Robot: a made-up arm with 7 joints.
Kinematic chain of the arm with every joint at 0, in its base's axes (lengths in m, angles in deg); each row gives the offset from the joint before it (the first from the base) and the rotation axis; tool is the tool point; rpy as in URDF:
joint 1: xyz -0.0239 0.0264 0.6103 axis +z
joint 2: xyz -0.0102 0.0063 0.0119 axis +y
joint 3: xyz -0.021 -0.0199 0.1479 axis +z
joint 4: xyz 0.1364 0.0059 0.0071 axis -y
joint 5: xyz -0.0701 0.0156 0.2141 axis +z
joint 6: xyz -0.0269 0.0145 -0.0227 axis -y
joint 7: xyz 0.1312 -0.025 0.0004 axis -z
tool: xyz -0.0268 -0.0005 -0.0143 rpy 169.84 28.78 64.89
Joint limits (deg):
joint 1: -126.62..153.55
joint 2: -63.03..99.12
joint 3: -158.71..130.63
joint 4: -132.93..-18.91
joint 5: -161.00..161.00
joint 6: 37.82..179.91
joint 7: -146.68..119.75
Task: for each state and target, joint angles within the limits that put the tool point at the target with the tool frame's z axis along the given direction. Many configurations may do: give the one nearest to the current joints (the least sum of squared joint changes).
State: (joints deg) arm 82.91 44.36 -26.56 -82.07 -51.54 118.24 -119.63
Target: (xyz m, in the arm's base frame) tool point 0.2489 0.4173 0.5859 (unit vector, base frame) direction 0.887 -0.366 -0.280
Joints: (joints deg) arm 84.97 24.50 -29.68 -110.33 -74.63 85.55 -94.50
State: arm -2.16 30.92 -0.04 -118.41 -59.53 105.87 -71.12
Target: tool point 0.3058 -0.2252 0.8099 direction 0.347 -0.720 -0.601
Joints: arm -19.28 -14.39 -21.79 -130.50 -46.96 127.09 -79.72
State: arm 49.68 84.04 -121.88 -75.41 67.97 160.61 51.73
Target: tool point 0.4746 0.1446 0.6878 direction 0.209 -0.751 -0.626
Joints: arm 63.46 98.33 -92.97 -78.67 68.69 139.85 53.85
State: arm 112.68 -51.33 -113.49 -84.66 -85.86 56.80 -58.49
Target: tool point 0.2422 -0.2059 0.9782 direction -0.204 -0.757 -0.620
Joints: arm 95.79 -13.20 -106.27 -42.39 -70.80 39.69 -90.40
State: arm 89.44 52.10 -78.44 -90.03 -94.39 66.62 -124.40
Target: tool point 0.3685 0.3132 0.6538 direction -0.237 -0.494 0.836
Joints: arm 101.43 82.66 -76.78 -97.06 -89.66 37.82 -144.13
